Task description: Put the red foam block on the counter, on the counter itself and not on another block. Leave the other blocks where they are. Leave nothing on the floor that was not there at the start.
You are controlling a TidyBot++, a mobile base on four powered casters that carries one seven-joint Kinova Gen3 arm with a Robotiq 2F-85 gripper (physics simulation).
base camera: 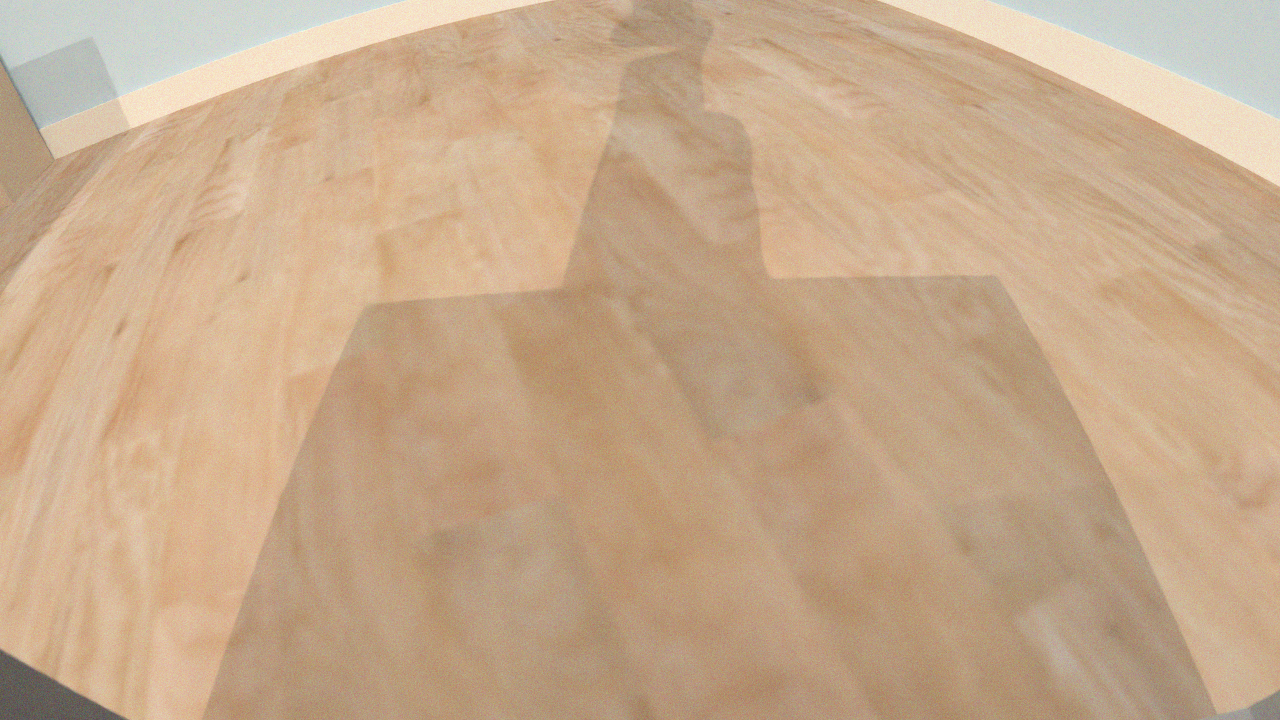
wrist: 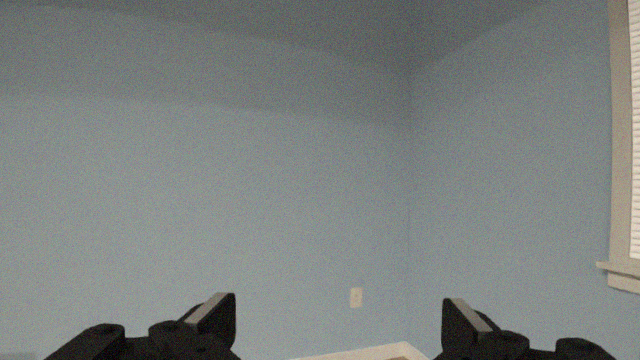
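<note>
My gripper (wrist: 337, 319) is open, with its two black fingers wide apart at the bottom of the wrist view and wall showing between them. The red foam block does not show in either view. The counter top and the other blocks do not show in either view. A tan upright panel (base camera: 17, 134) shows at the far left edge of the base camera view; it may be a side of the counter.
The wooden floor (base camera: 223, 402) carries the robot's shadow. A pale baseboard (base camera: 268, 67) (wrist: 350, 351) runs along blue walls (wrist: 200, 200) that meet in a corner ahead. A wall outlet (wrist: 356, 297) and a window frame (wrist: 619, 150) at the right also show.
</note>
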